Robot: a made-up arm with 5 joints.
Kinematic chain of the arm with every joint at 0, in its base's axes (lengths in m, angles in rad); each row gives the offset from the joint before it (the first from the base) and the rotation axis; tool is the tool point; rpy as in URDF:
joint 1: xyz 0 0 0.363 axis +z
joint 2: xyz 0 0 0 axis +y
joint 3: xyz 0.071 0 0.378 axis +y
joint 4: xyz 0.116 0 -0.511 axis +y
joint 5: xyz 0.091 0 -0.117 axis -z
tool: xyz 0 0 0 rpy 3.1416 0 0
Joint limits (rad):
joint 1: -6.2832..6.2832
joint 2: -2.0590..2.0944
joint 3: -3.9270..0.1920
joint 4: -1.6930..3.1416
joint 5: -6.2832..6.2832
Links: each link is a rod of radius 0.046 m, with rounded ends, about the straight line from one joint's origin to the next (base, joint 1, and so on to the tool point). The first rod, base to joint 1, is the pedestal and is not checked.
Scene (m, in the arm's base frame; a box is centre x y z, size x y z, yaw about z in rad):
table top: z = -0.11
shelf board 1: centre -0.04 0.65 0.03 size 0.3 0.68 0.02 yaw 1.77
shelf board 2: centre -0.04 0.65 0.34 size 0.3 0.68 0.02 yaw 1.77
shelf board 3: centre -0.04 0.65 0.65 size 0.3 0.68 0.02 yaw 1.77
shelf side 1: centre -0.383 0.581 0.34 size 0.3 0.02 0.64 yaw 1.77
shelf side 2: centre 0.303 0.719 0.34 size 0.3 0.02 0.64 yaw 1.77
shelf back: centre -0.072 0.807 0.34 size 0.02 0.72 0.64 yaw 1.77
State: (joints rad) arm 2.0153 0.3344 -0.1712 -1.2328 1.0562
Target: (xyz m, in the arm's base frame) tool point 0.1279 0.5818 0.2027
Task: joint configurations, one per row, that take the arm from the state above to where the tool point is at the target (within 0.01 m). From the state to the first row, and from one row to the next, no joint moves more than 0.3 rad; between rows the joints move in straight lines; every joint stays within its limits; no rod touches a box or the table.
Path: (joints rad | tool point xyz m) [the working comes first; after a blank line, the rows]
Joints at the target: 1.3544 0.5508 -0.7088 -1.0331 1.0562
Straight joint move there: clear.

1: 1.7950 0.4065 -0.3504 -1.1662 1.0562 | -0.0994 0.4359 0.1949
2: 1.5747 0.4787 -0.5296 -1.0996 1.0562 | -0.0020 0.5229 0.1967
3: 1.3544 0.5508 -0.7088 -1.0331 1.0562 | 0.1279 0.5818 0.2027

